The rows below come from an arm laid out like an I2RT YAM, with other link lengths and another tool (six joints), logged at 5 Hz.
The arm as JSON. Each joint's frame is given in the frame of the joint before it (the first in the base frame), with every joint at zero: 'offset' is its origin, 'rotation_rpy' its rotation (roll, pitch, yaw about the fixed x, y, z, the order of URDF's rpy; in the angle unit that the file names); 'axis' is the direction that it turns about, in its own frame. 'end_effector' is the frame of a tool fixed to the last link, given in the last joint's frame.
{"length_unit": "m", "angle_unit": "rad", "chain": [
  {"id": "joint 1", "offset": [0.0, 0.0, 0.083], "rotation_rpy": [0.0, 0.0, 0.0], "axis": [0.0, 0.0, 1.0]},
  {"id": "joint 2", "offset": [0.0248, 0.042, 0.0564], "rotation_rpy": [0.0, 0.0, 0.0], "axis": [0.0, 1.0, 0.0]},
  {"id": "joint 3", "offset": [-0.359, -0.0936, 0.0], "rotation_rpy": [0.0, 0.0, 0.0], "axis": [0.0, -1.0, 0.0]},
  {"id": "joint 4", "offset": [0.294, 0.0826, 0.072], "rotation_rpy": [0.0, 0.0, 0.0], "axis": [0.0, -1.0, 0.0]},
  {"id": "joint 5", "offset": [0.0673, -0.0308, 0.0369], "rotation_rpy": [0.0, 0.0, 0.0], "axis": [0.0, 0.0, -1.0]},
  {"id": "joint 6", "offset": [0.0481, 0.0, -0.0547], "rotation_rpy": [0.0, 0.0, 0.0], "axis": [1.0, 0.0, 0.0]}
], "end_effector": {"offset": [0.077, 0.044, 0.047], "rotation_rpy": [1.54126, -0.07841, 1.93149]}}
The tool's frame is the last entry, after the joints.
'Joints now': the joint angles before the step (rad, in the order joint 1, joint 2, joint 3, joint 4, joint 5, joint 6). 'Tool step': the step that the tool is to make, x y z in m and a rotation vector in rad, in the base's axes. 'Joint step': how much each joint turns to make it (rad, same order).
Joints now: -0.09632, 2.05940, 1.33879, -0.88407, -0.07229, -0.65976
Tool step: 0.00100, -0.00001, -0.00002, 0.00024, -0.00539, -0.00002
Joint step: -0.00001, -0.00001, -0.00002, 0.00536, -0.00076, -0.00001
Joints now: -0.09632, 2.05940, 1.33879, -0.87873, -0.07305, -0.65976
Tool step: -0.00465, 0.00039, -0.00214, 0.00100, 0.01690, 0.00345
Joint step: -0.00001, 0.00000, -0.00876, -0.00840, 0.00076, -0.00344
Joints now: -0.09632, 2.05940, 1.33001, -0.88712, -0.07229, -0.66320
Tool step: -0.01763, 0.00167, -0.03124, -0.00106, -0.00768, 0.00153
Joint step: -0.00001, 0.00001, -0.12053, 0.12817, 0.00038, -0.00153
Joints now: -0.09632, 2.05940, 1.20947, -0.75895, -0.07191, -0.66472
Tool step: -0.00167, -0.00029, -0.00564, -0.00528, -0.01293, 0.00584
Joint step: 0.00000, 0.00000, -0.02099, 0.03397, 0.00419, -0.00572
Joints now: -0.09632, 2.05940, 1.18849, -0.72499, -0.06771, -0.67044
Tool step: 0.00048, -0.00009, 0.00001, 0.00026, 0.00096, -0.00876
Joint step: -0.00001, 0.00000, 0.00000, -0.00038, -0.00039, 0.00876
